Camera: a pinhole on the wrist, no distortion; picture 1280 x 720 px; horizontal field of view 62.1 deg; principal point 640.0 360.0 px. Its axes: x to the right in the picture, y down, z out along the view. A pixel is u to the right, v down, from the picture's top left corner.
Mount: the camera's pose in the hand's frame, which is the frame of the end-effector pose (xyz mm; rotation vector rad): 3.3 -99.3 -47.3 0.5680 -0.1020 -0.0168
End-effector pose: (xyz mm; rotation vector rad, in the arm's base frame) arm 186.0 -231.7 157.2 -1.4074 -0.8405 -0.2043
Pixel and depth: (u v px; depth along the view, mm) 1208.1 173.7 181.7
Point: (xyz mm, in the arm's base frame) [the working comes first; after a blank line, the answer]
In the camera's frame: 97.1 -31.8 181.7

70.7 -159.9 379.8
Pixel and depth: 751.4 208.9 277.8
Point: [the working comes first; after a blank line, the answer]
In the camera's frame: 29.1 -39.5 277.8

-43.7 -133.2 370.2
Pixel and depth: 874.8 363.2 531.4
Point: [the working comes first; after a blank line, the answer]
In the camera's frame: 117.4 1.6 531.4

-158.1 89.8 475.1
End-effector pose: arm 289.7 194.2 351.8 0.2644 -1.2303 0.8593
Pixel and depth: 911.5 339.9 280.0
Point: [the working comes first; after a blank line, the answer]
In the camera's frame: 71.5 -5.3 280.0

336.0 -73.7 527.2
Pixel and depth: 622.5 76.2 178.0
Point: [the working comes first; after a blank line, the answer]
In the camera's frame: -2.9 -47.5 178.0

397.7 -16.1 424.3
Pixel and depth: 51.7 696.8 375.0
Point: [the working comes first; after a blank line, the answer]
In the camera's frame: -207.5 118.8 375.0

182.1 -227.0 292.5
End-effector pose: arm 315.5 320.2 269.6 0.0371 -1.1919 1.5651
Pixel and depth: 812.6 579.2 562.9
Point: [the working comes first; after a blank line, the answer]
In the camera's frame: 91.4 116.1 562.9

265.5 -31.1 733.4
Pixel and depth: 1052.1 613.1 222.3
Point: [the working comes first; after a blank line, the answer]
In the camera's frame: 86.2 52.9 222.3

328.9 225.6 509.5
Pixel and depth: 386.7 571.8 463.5
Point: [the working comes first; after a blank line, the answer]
In the camera's frame: -110.4 92.3 463.5

369.1 -84.1 539.3
